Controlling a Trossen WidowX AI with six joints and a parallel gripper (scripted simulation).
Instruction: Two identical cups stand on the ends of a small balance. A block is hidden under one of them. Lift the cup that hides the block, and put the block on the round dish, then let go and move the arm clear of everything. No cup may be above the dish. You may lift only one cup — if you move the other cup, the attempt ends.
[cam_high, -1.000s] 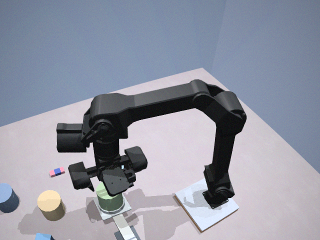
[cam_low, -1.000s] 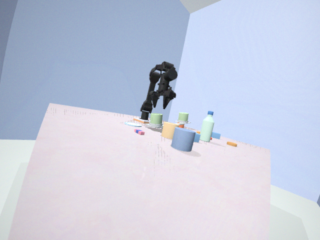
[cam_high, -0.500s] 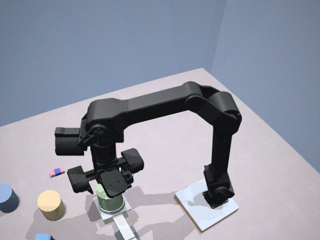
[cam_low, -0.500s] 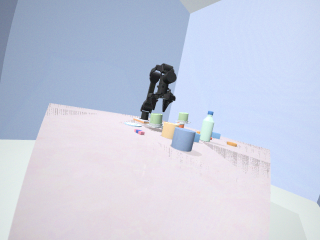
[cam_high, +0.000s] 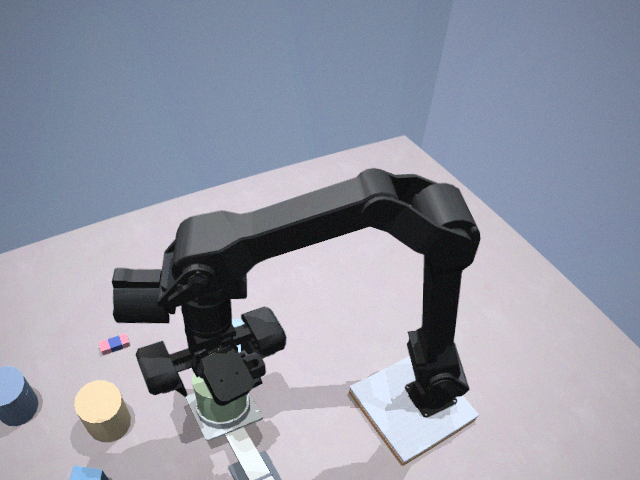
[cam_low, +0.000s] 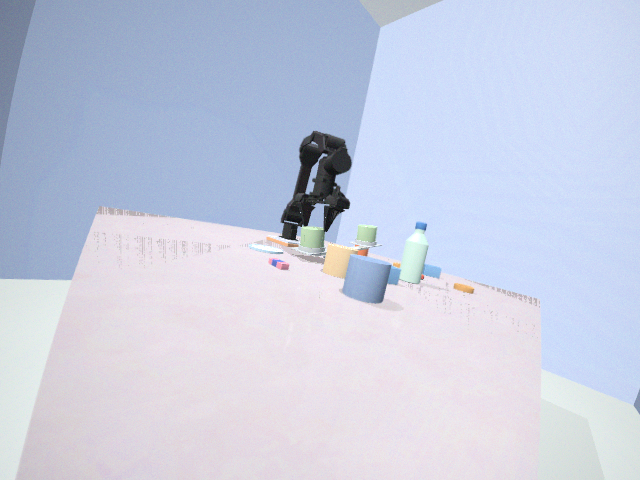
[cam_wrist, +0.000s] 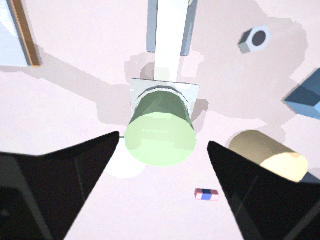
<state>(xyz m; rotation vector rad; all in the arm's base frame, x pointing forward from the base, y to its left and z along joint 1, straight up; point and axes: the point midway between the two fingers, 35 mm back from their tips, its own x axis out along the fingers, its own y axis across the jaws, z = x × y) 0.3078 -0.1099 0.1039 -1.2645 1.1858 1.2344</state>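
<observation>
Right now my gripper tip is 50 mm above the pale lavender block. From my gripper tip the other things lie so: round light-blue dish: 110 mm to the right, 80 mm below, 70 mm behind; pink-and-blue piece: 180 mm to the right, 130 mm ahead, 80 mm below; tan cylinder: 180 mm ahead, 60 mm to the right, 50 mm below.
</observation>
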